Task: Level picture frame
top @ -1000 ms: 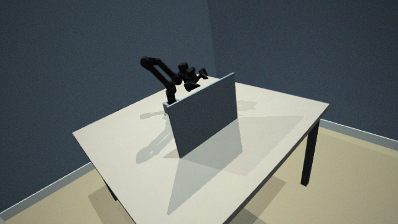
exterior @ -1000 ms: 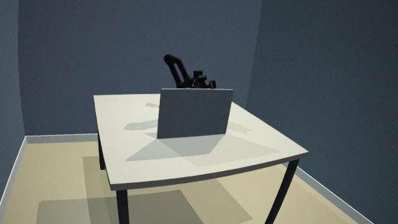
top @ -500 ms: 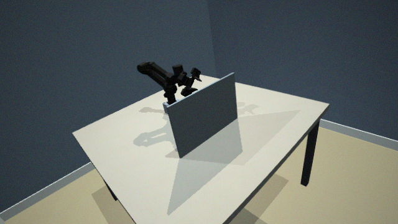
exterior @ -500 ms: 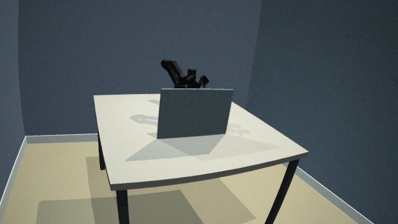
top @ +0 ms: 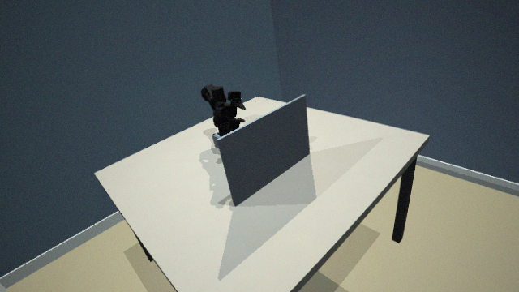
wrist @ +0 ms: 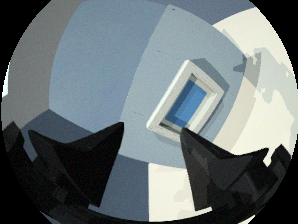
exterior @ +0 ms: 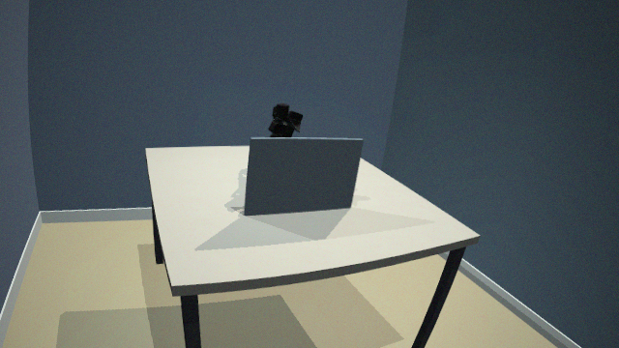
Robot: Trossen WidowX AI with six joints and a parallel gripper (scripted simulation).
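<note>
The picture frame is 150 mm ahead of my gripper tip, 90 mm below it and 30 mm to the left of it. From my gripper tip the other things lie so: wall panel: 170 mm ahead, 110 mm below, 10 mm to the left.
</note>
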